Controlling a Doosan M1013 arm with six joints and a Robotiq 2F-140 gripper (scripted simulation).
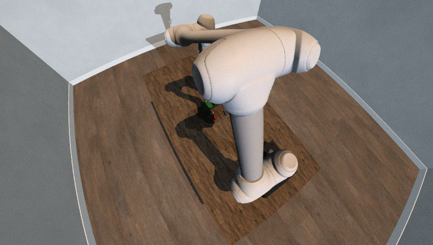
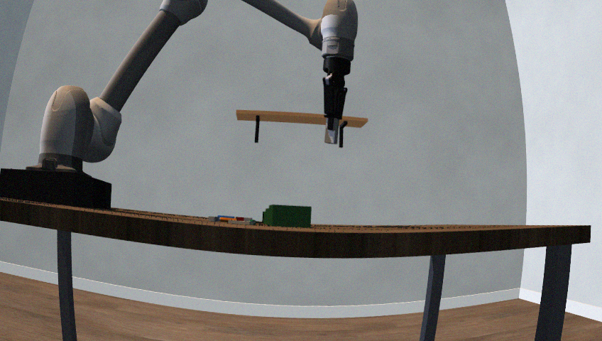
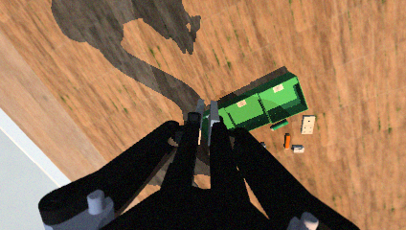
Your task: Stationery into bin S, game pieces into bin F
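The green bin is 12 cm behind my hand, 3 cm to the right of it and 23 cm below it. Also, from my hand: green cylinder: 20 cm behind, 9 cm to the right, 24 cm below; then red block: 22 cm behind, 7 cm to the left, 24 cm below; then blue piece: 26 cm behind, 2 cm to the right, 24 cm below.
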